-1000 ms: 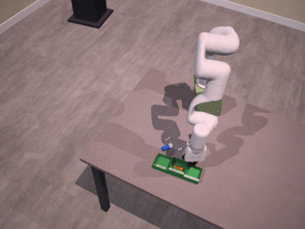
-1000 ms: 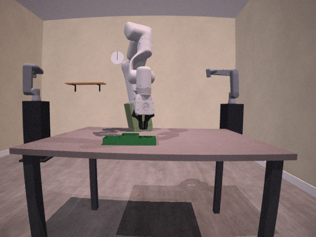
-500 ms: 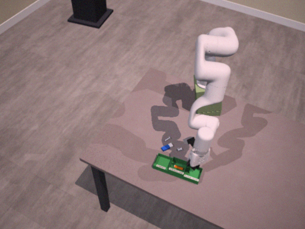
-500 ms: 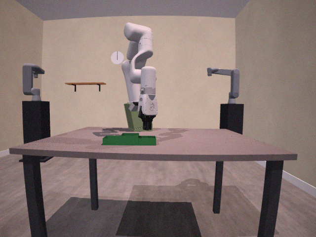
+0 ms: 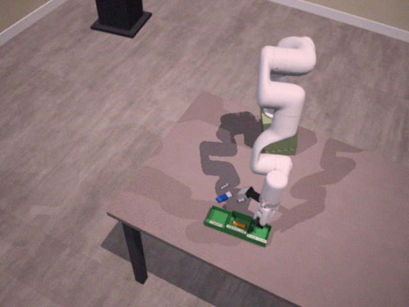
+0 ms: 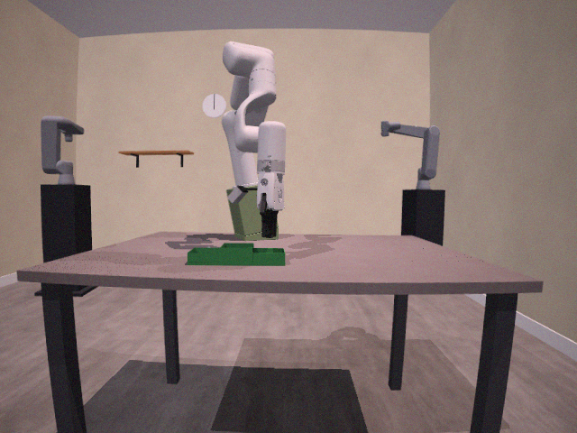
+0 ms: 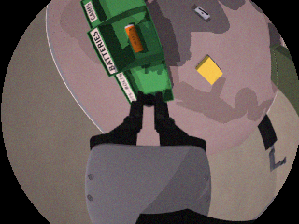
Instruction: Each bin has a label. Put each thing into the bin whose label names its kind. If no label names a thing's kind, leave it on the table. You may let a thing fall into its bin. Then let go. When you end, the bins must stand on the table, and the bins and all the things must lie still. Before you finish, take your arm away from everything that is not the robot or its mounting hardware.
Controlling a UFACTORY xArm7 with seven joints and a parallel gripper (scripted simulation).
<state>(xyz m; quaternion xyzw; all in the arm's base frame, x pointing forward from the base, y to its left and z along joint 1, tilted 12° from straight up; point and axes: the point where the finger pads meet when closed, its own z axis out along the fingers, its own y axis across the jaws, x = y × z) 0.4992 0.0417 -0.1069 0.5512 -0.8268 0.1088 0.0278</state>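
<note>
Now: hand 190 mm to the left of the grey metal piece, 170 mm past it and 80 mm above it. The rest, counted from my hand: black round piece (20 mm below); yellow piece (120 mm behind, 80 mm below, 10 mm to the left); orange thing (80 mm to the right, 70 mm below).
</note>
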